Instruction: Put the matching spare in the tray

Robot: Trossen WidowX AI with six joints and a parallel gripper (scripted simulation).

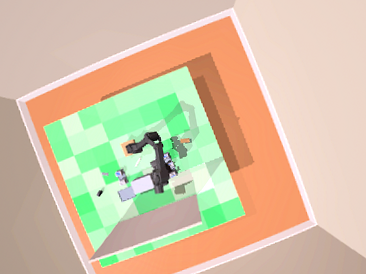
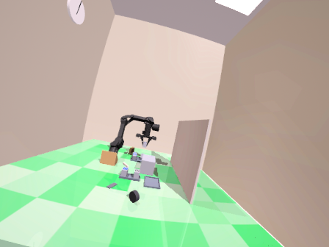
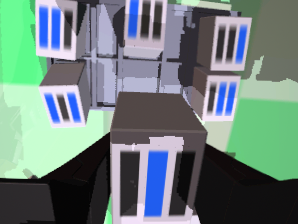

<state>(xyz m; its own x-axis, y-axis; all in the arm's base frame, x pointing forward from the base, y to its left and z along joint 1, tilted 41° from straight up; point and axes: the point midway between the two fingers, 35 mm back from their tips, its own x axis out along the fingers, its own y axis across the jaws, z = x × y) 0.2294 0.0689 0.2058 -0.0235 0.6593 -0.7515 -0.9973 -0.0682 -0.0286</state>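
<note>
My gripper tip is now 11 cm short of the tray, 37 cm to the left of it and 14 cm above it. Round my gripper tip: tall brown panel 31 cm ahead, 18 cm to the right, 8 cm above; grey mounted unit 6 cm ahead, 18 cm to the right, 10 cm below; cube 2 cm above.
</note>
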